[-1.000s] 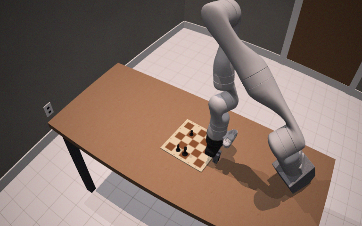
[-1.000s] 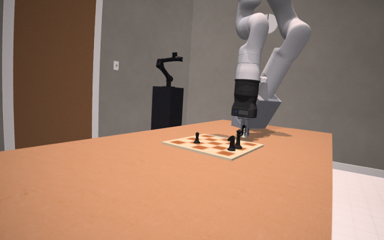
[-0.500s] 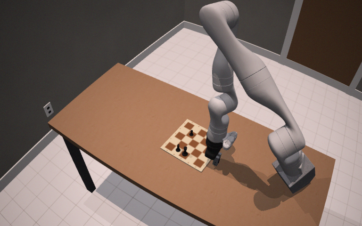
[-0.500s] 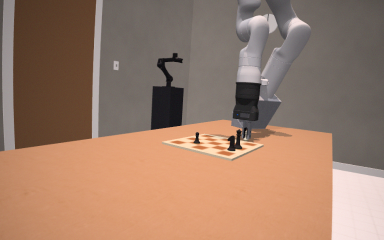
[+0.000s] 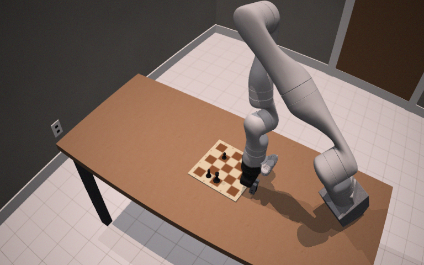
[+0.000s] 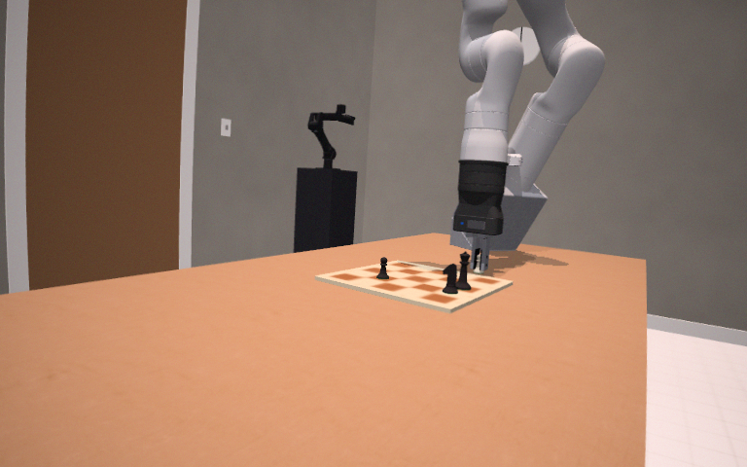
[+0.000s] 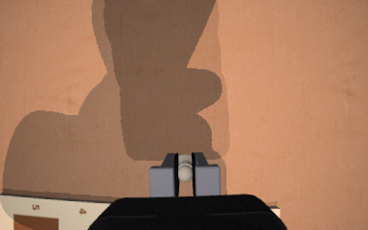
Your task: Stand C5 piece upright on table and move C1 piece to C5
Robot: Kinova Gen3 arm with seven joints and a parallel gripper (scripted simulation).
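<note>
The white pawn lies 10 mm below my hand. The rest, counted from my hand: chessboard: 130 mm ahead, 50 mm to the right, 20 mm below; then black pawn: 170 mm ahead, 90 mm to the right, 10 mm below.
</note>
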